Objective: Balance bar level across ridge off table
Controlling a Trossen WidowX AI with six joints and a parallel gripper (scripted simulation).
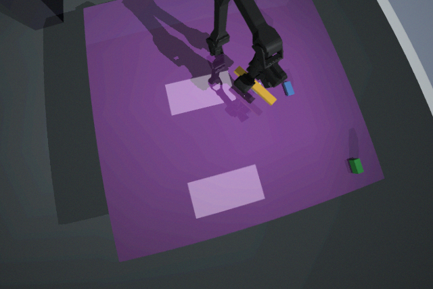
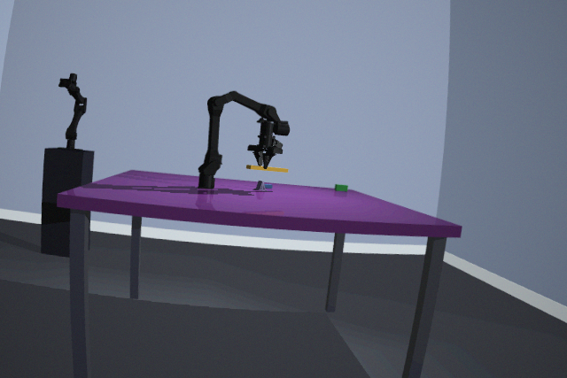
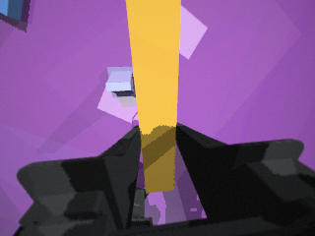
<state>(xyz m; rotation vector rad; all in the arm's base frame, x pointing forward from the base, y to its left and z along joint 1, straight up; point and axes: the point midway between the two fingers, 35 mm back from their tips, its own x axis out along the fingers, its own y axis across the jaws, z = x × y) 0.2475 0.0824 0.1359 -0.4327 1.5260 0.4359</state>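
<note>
Now: gripper tip 6 cm above the grey ridge and 5 cm to the right of it. Round my gripper tip: green block: 49 cm ahead, 42 cm to the left, 8 cm below; then yellow bar: 2 cm ahead, 1 cm to the left; then blue block: 21 cm to the left, 9 cm below, 4 cm ahead.
</note>
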